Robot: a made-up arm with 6 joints.
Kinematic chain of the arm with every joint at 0, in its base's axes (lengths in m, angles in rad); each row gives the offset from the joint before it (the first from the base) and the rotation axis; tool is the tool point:
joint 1: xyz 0 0 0.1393 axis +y
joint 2: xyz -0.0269 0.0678 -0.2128 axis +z
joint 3: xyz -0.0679 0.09 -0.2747 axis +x
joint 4: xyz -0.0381 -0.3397 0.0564 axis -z
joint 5: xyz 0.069 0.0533 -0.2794 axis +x
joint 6: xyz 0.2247 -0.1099 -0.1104 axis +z
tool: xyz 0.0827 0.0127 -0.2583
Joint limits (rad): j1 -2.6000..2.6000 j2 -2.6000..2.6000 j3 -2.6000..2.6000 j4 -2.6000..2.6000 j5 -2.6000..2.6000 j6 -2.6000..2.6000
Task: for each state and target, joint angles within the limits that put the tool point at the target. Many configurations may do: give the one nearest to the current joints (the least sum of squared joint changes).
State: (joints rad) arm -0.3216 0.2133 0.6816 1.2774 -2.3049 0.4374
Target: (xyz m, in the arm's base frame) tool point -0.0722 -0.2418 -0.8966
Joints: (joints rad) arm -0.4093 -0.2665 0.7792 1.7035 -2.2373 0.5705
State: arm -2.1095 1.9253 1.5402 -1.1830 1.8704 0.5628
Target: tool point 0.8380 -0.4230 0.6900
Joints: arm -1.7200 2.4677 1.1565 -2.3411 1.8130 0.6354
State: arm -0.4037 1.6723 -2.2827 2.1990 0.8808 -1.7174
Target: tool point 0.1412 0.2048 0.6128
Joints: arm -0.6977 2.0063 -1.6404 2.1136 0.9336 -1.6199
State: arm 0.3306 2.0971 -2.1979 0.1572 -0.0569 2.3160
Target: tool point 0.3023 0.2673 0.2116
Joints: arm 0.1161 1.9016 -1.7973 0.3527 -0.1546 2.3468
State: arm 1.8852 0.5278 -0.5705 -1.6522 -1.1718 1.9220
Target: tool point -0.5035 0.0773 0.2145
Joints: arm 2.1310 0.4022 -0.8958 -1.4910 -1.7284 2.0987
